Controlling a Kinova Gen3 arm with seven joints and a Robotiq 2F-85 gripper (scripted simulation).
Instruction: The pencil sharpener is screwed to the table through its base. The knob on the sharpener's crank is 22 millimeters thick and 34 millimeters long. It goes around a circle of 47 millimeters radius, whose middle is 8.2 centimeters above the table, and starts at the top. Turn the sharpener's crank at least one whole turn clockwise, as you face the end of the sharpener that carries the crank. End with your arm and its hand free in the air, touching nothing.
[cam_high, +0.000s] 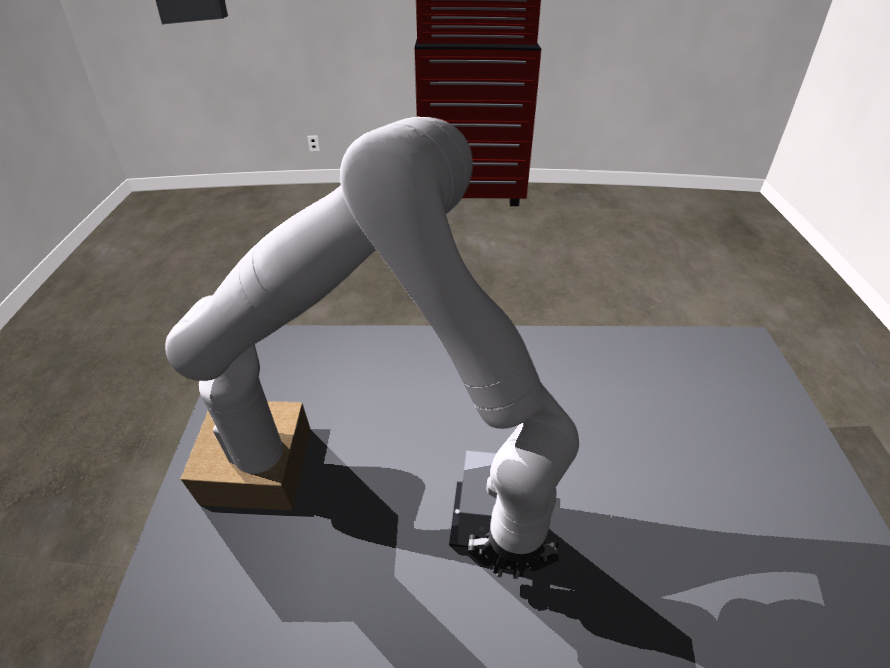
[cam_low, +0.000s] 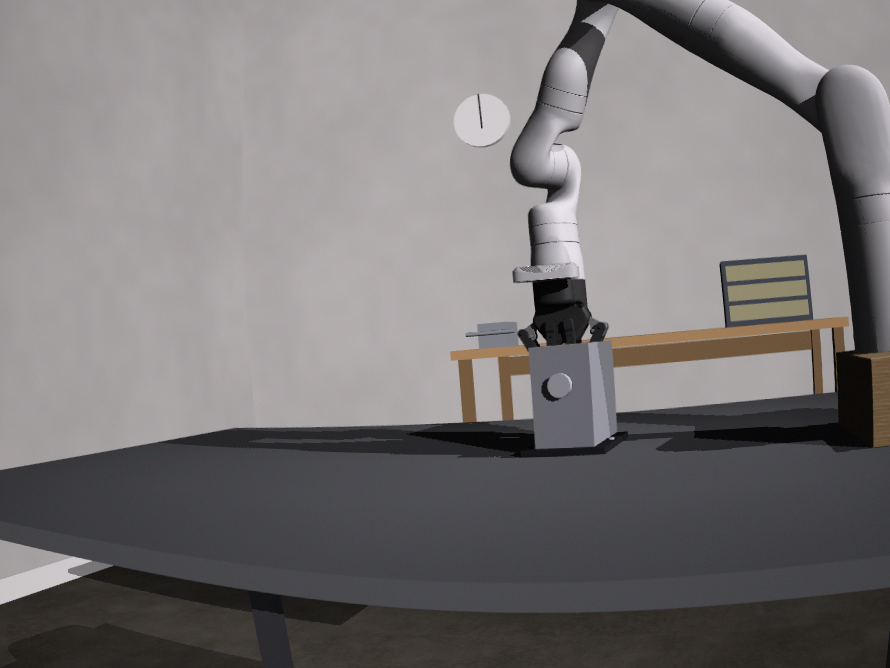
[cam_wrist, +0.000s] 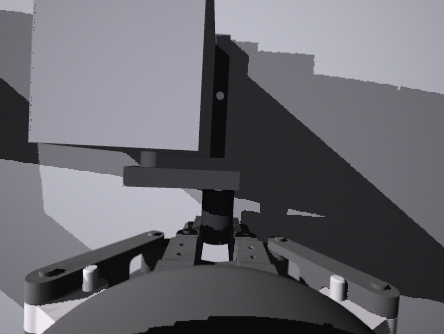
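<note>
The sharpener crank is 2 cm to the left of my hand and 1 cm behind it. Round my hand: crank knob 2 cm to the left.
</note>
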